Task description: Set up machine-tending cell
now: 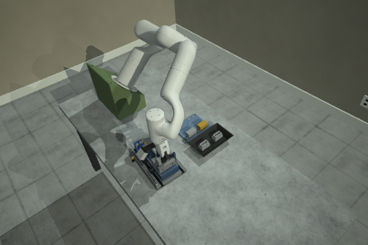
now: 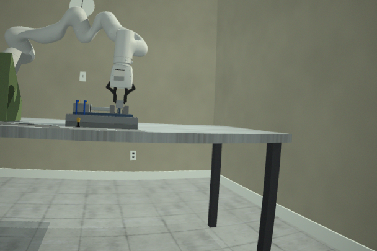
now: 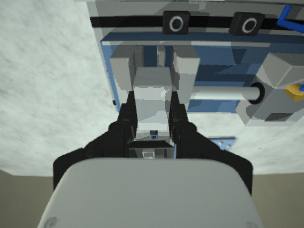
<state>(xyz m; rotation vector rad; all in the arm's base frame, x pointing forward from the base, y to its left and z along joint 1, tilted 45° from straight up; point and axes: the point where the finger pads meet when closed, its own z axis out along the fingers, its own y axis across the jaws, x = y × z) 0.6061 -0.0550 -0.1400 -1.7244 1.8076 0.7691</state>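
The aluminium blank lies 2 cm below my hand. Also, from my hand: moving jaw 3 cm behind, 1 cm to the left, 5 cm below; cylinder rod 9 cm behind, 1 cm to the left, 5 cm below; fixed jaw 3 cm ahead, 5 cm below.
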